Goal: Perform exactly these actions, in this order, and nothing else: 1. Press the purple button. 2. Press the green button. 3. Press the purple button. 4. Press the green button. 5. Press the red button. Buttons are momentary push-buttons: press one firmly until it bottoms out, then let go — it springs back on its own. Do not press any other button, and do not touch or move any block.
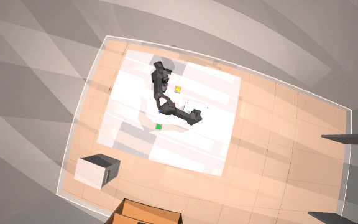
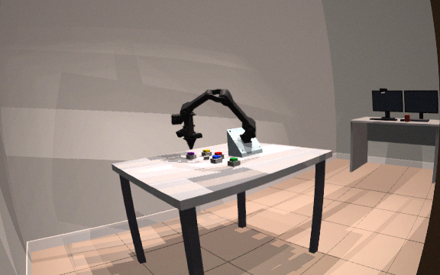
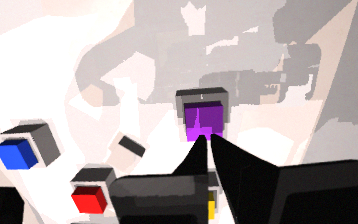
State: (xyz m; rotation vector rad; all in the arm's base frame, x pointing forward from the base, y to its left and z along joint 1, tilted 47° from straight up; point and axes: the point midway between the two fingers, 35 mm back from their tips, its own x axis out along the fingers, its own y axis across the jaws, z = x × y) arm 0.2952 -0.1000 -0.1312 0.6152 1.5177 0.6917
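Now: gripper tip 3 cm above the purple button. Round my gripper tip: red button (14 cm to the left, 10 cm behind, 3 cm below); then small grey block (9 cm to the left, 5 cm below, 5 cm behind); then yellow button (11 cm behind, 3 cm below).
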